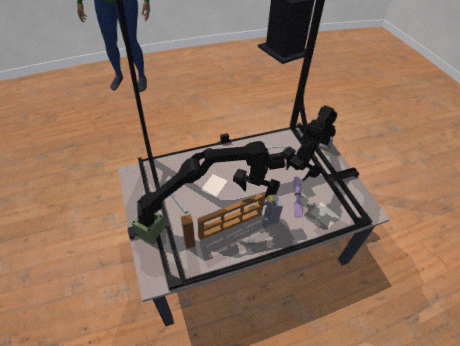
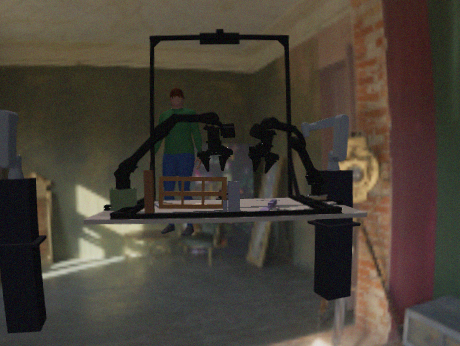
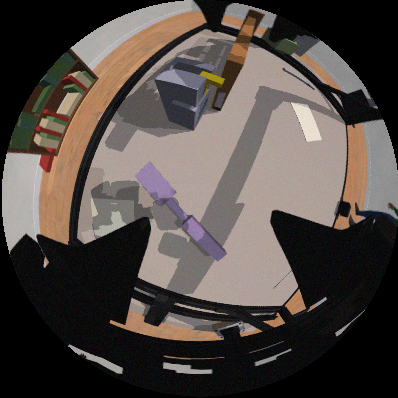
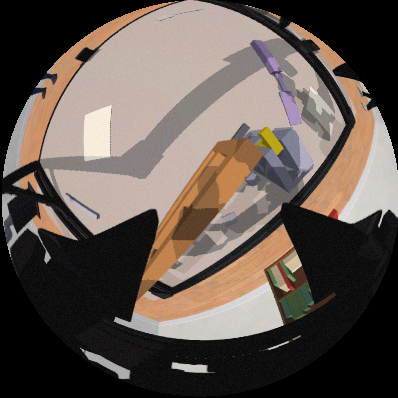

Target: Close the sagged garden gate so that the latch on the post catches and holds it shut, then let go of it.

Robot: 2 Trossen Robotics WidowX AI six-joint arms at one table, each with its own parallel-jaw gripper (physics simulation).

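Seen in the pictures: left gripper, between the fingertips: [image 1: 294,175] [image 2: 259,172] [image 3: 212,220]; right gripper, between the fingertips: [image 1: 255,194] [image 2: 215,171] [image 3: 245,34] [image 4: 221,212]; left arm's base, origin of its link: [image 1: 324,140] [image 2: 316,195] [image 3: 229,330]; right arm's base, origin of its link: [image 1: 147,219] [image 2: 122,188].
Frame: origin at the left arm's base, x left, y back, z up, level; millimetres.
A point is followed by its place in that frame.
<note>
The orange-brown gate [image 1: 201,227] {x -313, y -883, z 94 mm} [image 2: 192,178] {x -226, y -761, z 129 mm} [image 3: 242,47] {x -169, y -660, z 132 mm} [image 4: 205,195] {x -179, y -665, z 132 mm} stands upright between the brown post [image 1: 188,231] {x -345, y -934, z 112 mm} [image 2: 149,192] {x -339, y -928, z 69 mm} and the blue-grey latch post [image 1: 272,214] {x -77, y -664, z 64 mm} [image 2: 234,196] {x -63, y -651, z 44 mm} [image 3: 182,95] {x -72, y -607, z 88 mm} [image 4: 295,155] {x -80, y -627, z 112 mm}. Its free end is close beside the latch post. A yellow latch piece [image 1: 271,199] {x -105, y -622, z 108 mm} [image 3: 212,78] {x -110, y -612, z 108 mm} [image 4: 270,140] {x -112, y -615, z 108 mm} reaches from that post to the gate's end; whether it catches, I cannot tell. My right gripper [image 1: 257,192] {x -170, y -667, z 159 mm} [image 2: 215,170] {x -170, y -667, z 159 mm} [image 4: 221,212] {x -170, y -667, z 159 mm} is open and empty above the gate's free end. My left gripper [image 1: 302,171] {x -53, y -473, z 147 mm} [image 2: 263,171] {x -53, y -473, z 147 mm} [image 3: 212,220] {x -53, y -473, z 147 mm} is open and empty, to the right of the latch post.
A purple jointed piece [image 1: 298,208] {x 14, y -515, z -21 mm} [image 2: 272,204] {x -7, y -433, z -12 mm} [image 3: 155,182] {x 14, y -522, z -22 mm} [image 4: 290,107] {x 15, y -523, z -22 mm} lies right of the latch post. A cream sheet [image 1: 214,185] {x -416, y -575, z -27 mm} [image 3: 306,121] {x -409, y -571, z -26 mm} [image 4: 98,132] {x -405, y -574, z -26 mm} lies behind the gate. A green block [image 1: 149,227] {x -511, y -980, z 81 mm} [image 2: 123,199] {x -494, y -977, z 31 mm} stands at the right arm's base. Dark rails edge the table.
</note>
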